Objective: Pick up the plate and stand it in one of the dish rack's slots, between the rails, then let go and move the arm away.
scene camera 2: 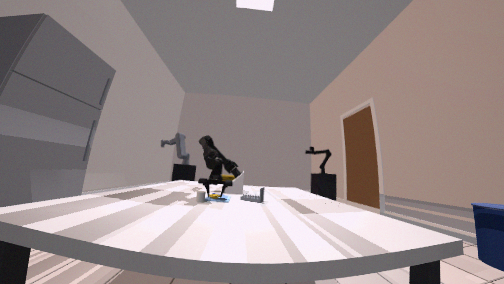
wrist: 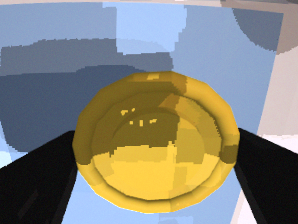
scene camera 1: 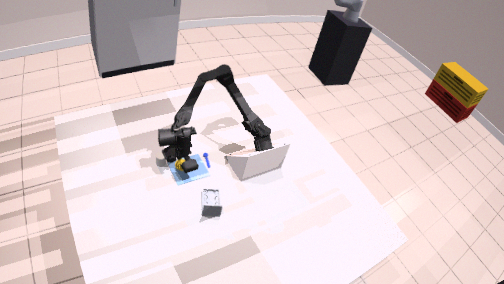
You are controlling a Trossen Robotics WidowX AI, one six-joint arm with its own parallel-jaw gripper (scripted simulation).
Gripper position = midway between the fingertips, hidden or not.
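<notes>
Here is my own gripper [wrist: 155,139], which I can see. A yellow plate [wrist: 156,140] is visible to me as well, and so is a light blue mat [wrist: 61,61].
</notes>
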